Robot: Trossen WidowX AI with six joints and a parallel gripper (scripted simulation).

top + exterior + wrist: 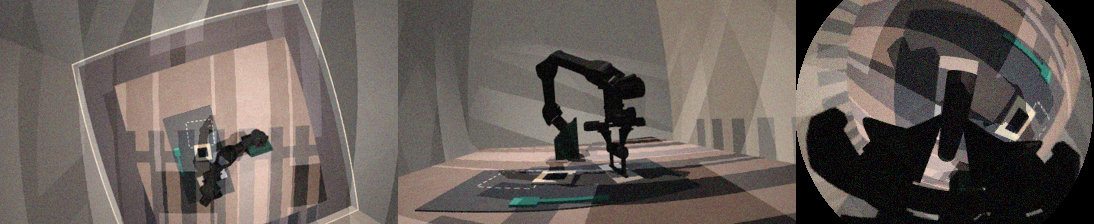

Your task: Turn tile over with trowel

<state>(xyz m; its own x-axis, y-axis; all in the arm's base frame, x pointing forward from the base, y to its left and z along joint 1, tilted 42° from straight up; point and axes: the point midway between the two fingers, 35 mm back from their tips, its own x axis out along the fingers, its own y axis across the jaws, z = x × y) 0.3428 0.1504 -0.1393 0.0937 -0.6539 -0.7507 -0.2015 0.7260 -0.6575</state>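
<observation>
Now: gripper tip 30 mm above the small trowel and 20 mm short of it. Round my gripper tip: tile (190 mm to the right, 60 mm below, 30 mm ahead); dark mat (170 mm to the right, 80 mm below, 60 mm ahead); green paddle-shaped trowel (200 mm ahead, 170 mm to the right, 60 mm below).
</observation>
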